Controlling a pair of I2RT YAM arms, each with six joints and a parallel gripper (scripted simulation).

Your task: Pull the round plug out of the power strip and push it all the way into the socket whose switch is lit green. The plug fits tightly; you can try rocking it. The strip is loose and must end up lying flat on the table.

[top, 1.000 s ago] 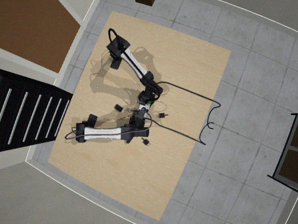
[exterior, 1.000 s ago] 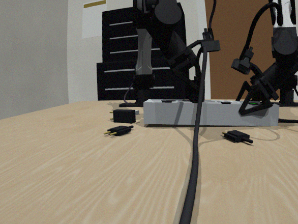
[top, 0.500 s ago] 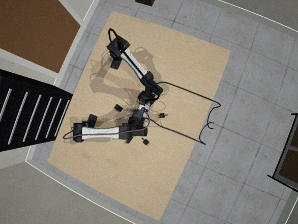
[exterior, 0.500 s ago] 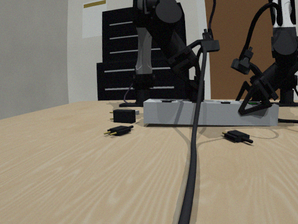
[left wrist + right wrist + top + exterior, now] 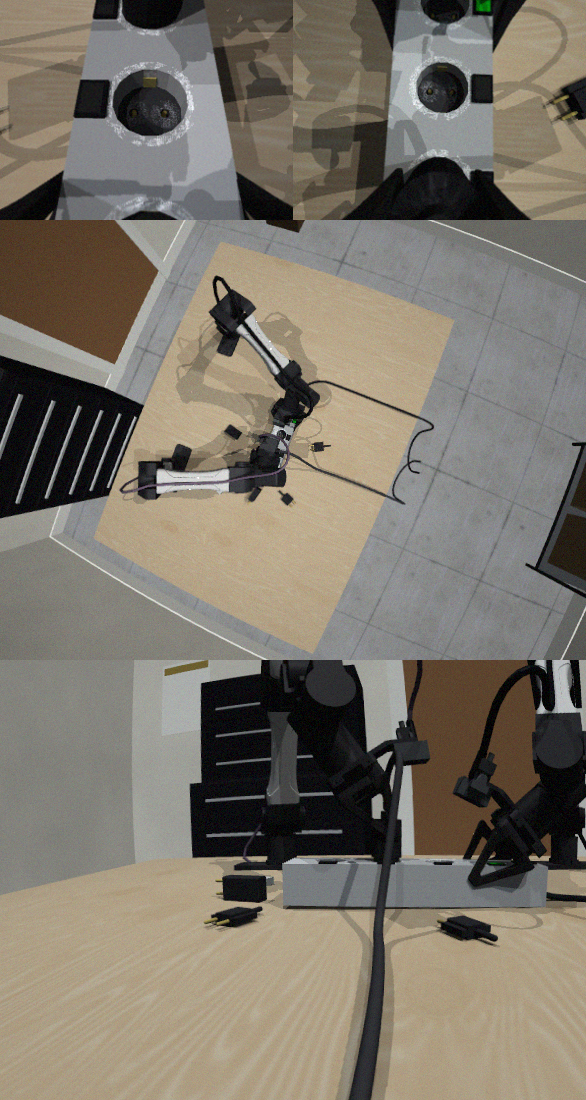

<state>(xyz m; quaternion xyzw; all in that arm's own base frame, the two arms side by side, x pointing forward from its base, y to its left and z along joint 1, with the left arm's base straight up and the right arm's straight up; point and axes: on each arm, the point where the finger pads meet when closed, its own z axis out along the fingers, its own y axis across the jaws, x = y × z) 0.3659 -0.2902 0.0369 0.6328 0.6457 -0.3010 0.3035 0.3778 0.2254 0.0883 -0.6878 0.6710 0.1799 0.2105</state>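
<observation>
Right now my right hand is 10 mm to the left of the black round plug and 10 mm above it. Also, from my right hand: white block 150 mm behind, 230 mm to the right, 80 mm below; black block 190 mm behind, 80 mm below; black adapter 20 mm behind, 220 mm to the right, 70 mm below.
</observation>
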